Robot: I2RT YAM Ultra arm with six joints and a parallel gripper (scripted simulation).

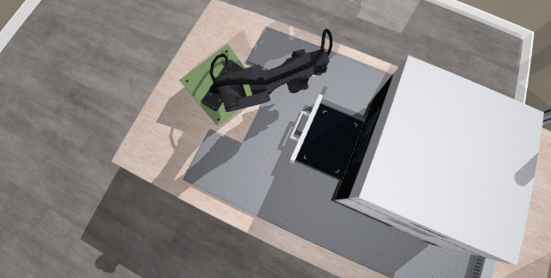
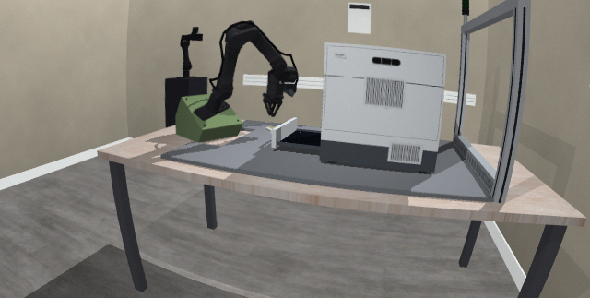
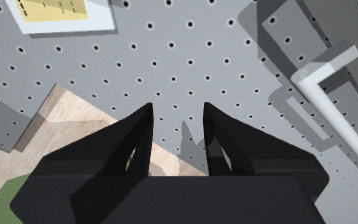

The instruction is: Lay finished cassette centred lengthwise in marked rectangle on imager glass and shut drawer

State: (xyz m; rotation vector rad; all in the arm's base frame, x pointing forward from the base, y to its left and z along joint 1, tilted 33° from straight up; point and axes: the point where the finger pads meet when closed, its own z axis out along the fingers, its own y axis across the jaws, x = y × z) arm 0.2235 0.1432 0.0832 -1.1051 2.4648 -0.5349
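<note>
Now: hand 2 cm past the cassette FINISHED, 12 cm to the right of it and 9 cm above it. The rest, counted from my hand: drawer 23 cm ahead, 11 cm to the right, 5 cm below.
</note>
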